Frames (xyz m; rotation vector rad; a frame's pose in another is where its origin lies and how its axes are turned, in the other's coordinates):
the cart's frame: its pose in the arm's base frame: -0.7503 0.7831 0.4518 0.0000 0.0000 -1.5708
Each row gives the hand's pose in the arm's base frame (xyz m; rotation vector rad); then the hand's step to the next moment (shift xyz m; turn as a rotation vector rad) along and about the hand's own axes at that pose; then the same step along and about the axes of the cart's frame.
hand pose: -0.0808 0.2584 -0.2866 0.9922 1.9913 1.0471
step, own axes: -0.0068 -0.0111 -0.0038 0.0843 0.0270 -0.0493
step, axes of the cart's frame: 0.0114 -0.0033 -0.0065 -0.0644 -0.0728 0.0284
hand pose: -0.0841 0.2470 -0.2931 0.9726 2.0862 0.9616
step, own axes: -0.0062 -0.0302 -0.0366 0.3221 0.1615 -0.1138
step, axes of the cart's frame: 0.0316 -0.0358 -0.0037 -0.2987 -0.1999 0.1166
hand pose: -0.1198 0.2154 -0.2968 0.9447 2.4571 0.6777
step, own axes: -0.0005 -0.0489 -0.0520 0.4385 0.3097 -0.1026
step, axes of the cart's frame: 0.0471 -0.0519 0.0133 -0.4801 -0.1994 0.1688
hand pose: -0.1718 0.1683 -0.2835 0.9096 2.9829 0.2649
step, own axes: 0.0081 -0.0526 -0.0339 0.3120 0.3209 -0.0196
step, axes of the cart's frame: 0.0438 -0.0379 0.0251 -0.4322 -0.0830 0.0840
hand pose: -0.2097 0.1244 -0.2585 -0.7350 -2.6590 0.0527
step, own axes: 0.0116 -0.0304 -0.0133 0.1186 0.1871 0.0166
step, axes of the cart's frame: 0.0212 -0.0191 0.0205 -0.2220 -0.0087 0.0009
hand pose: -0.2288 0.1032 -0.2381 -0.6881 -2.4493 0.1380
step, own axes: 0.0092 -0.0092 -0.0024 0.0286 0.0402 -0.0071
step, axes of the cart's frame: 0.0034 -0.0091 0.0089 -0.0487 0.0020 0.0106
